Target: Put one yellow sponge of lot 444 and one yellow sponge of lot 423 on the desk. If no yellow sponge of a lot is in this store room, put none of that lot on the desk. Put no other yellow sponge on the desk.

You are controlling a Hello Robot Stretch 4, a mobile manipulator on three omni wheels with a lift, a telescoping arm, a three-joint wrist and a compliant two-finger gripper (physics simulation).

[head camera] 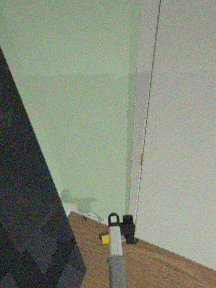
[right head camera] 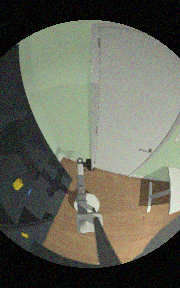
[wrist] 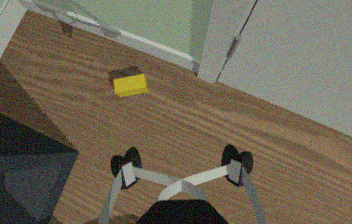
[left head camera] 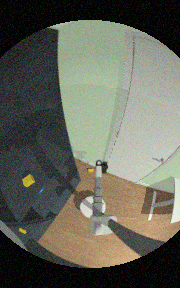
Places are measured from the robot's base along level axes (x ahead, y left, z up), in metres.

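Where they show: gripper, fingertip midpoint: (wrist: 181, 159) (left head camera: 101, 172); robot's base, link origin: (right head camera: 86, 203).
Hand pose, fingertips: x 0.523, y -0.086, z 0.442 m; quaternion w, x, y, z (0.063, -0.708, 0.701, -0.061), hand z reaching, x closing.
Things, the pixels of their centre, and the offset from my fingertips. Level surfaces: height alone.
- yellow sponge, body centre: (wrist: 131, 85) (head camera: 107, 238) (left head camera: 90, 170) 0.161 m left, 0.211 m ahead, 0.438 m down
- yellow block, body centre: (left head camera: 27, 180) (right head camera: 17, 183) 0.658 m left, 0.382 m back, 0.544 m up
- desk, surface height: 0.251 m up
- small blue item, body centre: (left head camera: 40, 190) (right head camera: 28, 191) 0.529 m left, 0.421 m back, 0.505 m up
A yellow sponge (wrist: 131, 85) (head camera: 105, 239) (left head camera: 90, 170) lies on the wooden floor near the wall's foot; no lot number can be read on it. My gripper (wrist: 181, 159) is open and empty, above the floor, and the sponge is ahead of it and to the left in the wrist view. Another yellow block (left head camera: 28, 180) (right head camera: 18, 184) shows at the dark unit on the left, and a further yellow piece (left head camera: 23, 231) (right head camera: 25, 235) shows lower down there. Their lots cannot be read. A white table top, possibly the desk (left head camera: 177, 200) (right head camera: 175, 192), shows partly at the right edge.
The dark unit (head camera: 25, 175) (left head camera: 30, 125) (wrist: 30, 175) stands close on the left, its corner beside the arm. A small blue item (left head camera: 41, 190) (right head camera: 29, 192) is near the yellow block. A grey door (head camera: 185, 125) (right head camera: 130, 100) (wrist: 300, 60) and a green wall (head camera: 90, 125) stand ahead.
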